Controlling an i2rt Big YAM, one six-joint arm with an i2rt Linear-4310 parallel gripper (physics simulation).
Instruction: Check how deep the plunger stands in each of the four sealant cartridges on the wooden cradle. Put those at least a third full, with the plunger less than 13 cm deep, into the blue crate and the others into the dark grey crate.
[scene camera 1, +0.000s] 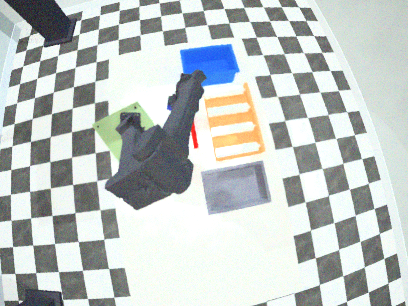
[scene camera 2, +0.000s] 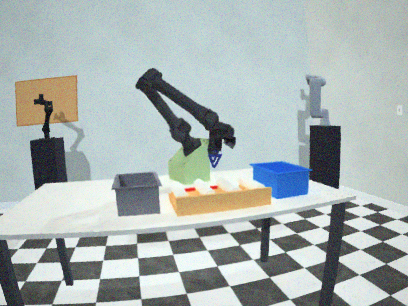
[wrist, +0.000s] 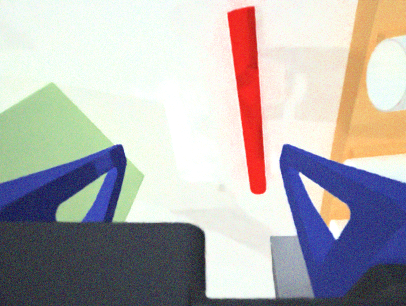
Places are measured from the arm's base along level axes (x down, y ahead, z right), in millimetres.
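Pixels of known places: gripper, between the fingertips: (scene camera 2: 213, 165) (wrist: 202, 152); arm's base, origin of its link: (scene camera 1: 131, 125) (scene camera 2: 192, 147).
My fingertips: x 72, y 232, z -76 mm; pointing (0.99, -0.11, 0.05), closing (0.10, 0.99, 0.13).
Ahead of a thing's pixels: the offset from my fingertips to its middle.
Four white cartridges lie side by side in the orange wooden cradle @(dx +86, dy +255, dz +33 mm) (scene camera 1: 232, 119) (scene camera 2: 222, 201) (wrist: 346, 100); one cartridge (scene camera 1: 234, 128) (wrist: 387, 75) shows its round end in the wrist view. Plunger depths cannot be read. A thin red stick @(dx +113, dy +37, dz +52 mm) (scene camera 1: 195, 136) (wrist: 250, 110) lies on the table beside the cradle. My gripper (scene camera 2: 215, 159) (wrist: 202, 152) is open and empty, above the table; in the wrist view the stick shows between its blue fingers, nearer the right one. The blue crate @(dx +64, dy +157, dz -305 mm) (scene camera 1: 207, 56) (scene camera 2: 292, 182) and the dark grey crate @(dx +64, dy +217, dz +383 mm) (scene camera 1: 206, 192) (scene camera 2: 137, 201) stand at opposite ends of the cradle.
A green block (scene camera 1: 112, 132) (scene camera 2: 192, 167) (wrist: 50, 130) stands by the arm's base. The arm hides part of the table and the gripper in the first scene view. Both crates have raised walls. Other arms on black pedestals (scene camera 2: 325, 155) stand beyond the table.
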